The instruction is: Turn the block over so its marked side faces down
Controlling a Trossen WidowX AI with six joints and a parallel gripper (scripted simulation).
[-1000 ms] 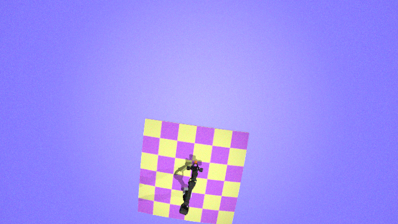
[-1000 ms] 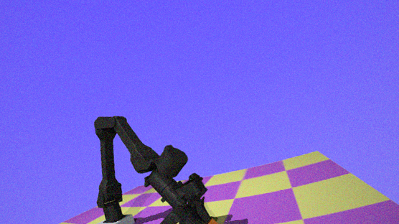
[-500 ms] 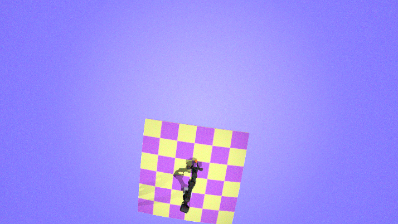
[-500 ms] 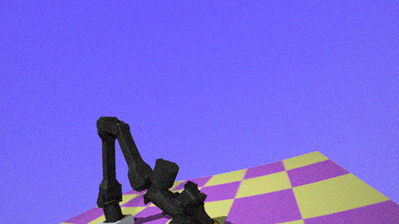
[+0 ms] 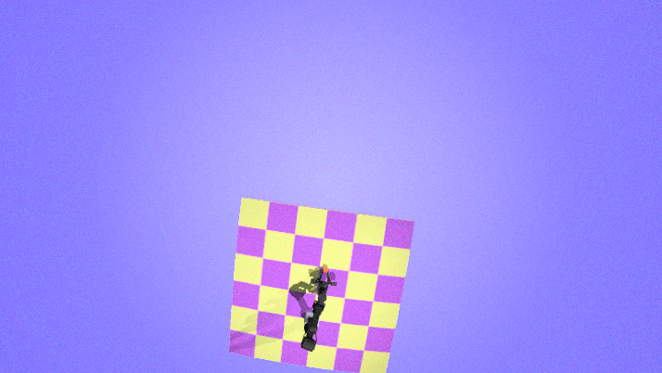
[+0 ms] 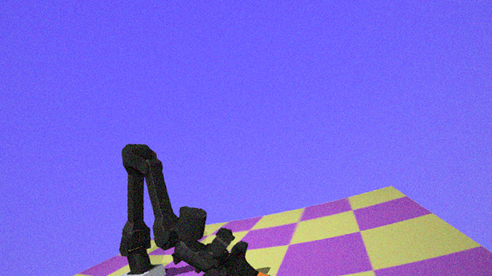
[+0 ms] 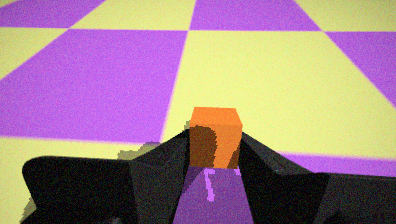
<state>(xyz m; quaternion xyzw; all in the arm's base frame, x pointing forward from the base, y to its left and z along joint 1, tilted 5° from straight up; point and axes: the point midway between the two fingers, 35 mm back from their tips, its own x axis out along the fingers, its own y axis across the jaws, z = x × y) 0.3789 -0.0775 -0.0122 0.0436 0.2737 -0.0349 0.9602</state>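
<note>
The block is 1 cm below my gripper tip.
</note>
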